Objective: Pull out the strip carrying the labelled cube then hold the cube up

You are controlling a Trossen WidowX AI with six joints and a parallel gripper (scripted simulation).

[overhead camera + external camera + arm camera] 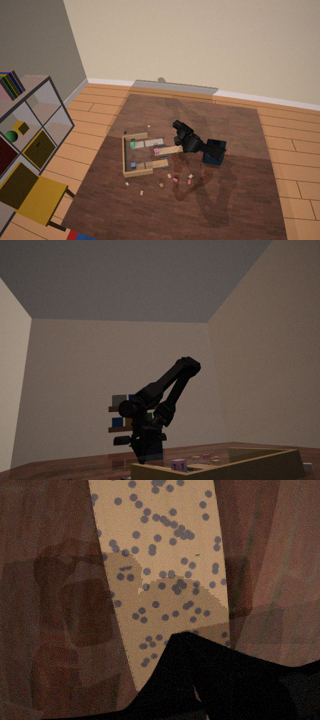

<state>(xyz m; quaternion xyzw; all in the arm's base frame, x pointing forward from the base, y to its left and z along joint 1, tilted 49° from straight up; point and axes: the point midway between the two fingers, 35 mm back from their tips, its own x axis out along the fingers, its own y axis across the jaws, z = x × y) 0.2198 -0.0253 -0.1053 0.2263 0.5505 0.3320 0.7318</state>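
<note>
The tan dotted strip is 9 cm ahead of my gripper tip and 3 cm to the left of it. Also, from my gripper tip: pink labelled cube 20 cm ahead, 6 cm to the left, 2 cm above.
</note>
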